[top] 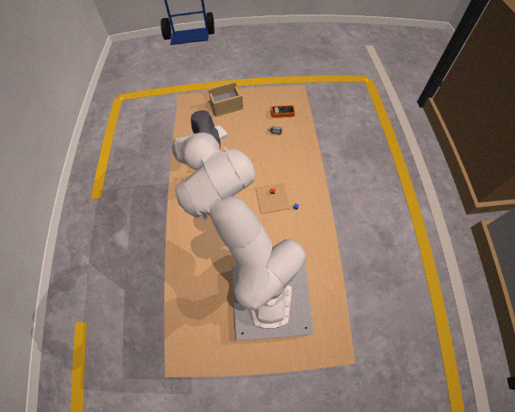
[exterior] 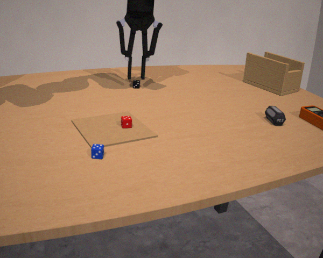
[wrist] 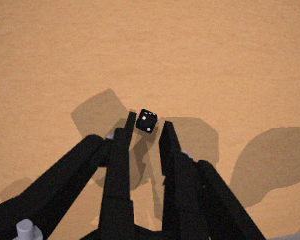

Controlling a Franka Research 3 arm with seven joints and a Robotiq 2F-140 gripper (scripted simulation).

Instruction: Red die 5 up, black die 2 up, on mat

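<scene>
The black die lies 5 cm below my hand. Also, from my hand: dark grey device (31 cm to the right, 26 cm ahead, 4 cm below); then red die (27 cm to the right, 11 cm behind, 5 cm below); then thin tan mat (27 cm to the right, 14 cm behind, 6 cm below).
</scene>
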